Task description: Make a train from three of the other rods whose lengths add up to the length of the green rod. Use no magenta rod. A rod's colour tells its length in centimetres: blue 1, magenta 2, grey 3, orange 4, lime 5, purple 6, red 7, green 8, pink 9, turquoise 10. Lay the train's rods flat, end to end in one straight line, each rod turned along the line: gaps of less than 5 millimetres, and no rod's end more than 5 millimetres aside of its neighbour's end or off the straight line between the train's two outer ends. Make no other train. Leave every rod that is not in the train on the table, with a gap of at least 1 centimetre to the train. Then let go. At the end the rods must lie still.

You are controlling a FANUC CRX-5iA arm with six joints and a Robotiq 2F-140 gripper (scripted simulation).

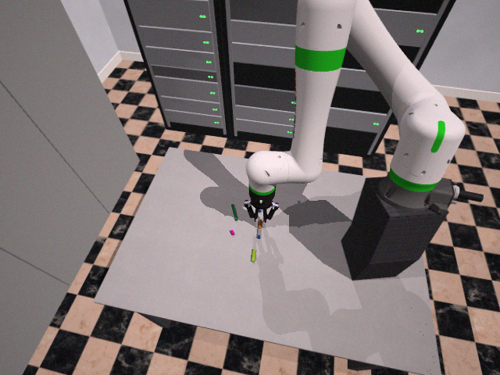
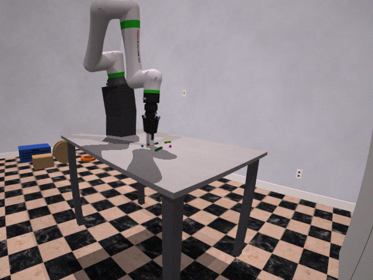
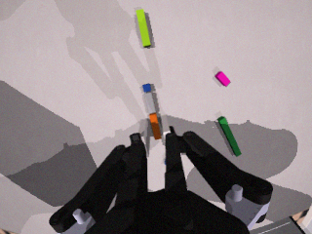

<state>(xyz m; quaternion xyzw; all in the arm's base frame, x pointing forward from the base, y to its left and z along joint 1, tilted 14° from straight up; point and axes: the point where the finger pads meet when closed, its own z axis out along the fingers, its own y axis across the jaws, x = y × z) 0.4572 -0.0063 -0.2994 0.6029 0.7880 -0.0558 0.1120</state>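
Right now the orange rod is 3 cm below my hand. Also, from my hand: magenta rod 10 cm ahead, 8 cm to the left, 3 cm below; then grey rod 1 cm behind, 4 cm to the left, 3 cm below; then green rod 13 cm ahead, 2 cm to the right, 3 cm below.
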